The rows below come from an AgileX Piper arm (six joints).
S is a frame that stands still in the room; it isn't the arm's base.
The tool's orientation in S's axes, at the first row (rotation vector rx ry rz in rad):
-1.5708 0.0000 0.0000
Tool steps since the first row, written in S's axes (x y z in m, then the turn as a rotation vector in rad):
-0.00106 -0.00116 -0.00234 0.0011 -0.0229 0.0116
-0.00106 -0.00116 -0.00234 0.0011 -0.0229 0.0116
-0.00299 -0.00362 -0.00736 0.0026 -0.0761 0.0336
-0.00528 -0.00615 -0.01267 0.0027 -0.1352 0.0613
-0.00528 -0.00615 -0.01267 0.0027 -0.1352 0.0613
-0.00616 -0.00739 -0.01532 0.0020 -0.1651 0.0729
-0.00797 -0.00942 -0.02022 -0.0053 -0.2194 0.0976
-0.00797 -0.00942 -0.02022 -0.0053 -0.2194 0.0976
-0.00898 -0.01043 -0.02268 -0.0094 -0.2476 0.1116
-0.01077 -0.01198 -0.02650 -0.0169 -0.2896 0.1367
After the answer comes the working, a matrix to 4 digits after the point.
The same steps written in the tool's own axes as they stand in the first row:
-0.00106 0.00234 -0.00116 0.0011 -0.0116 -0.0229
-0.00106 0.00234 -0.00116 0.0011 -0.0116 -0.0229
-0.00299 0.00736 -0.00362 0.0026 -0.0336 -0.0761
-0.00528 0.01267 -0.00615 0.0027 -0.0613 -0.1352
-0.00528 0.01267 -0.00615 0.0027 -0.0613 -0.1352
-0.00616 0.01532 -0.00739 0.0020 -0.0729 -0.1651
-0.00797 0.02022 -0.00942 -0.0053 -0.0976 -0.2194
-0.00797 0.02022 -0.00942 -0.0053 -0.0976 -0.2194
-0.00898 0.02268 -0.01043 -0.0094 -0.1116 -0.2476
-0.01077 0.02650 -0.01198 -0.0169 -0.1367 -0.2896

The tool's axes in the first row as the columns of a matrix, in S's axes (rounded; the answer above uses it unrounded):
1.0000 0.0000 0.0000
0.0000 0.0000 1.0000
0.0000 -1.0000 0.0000

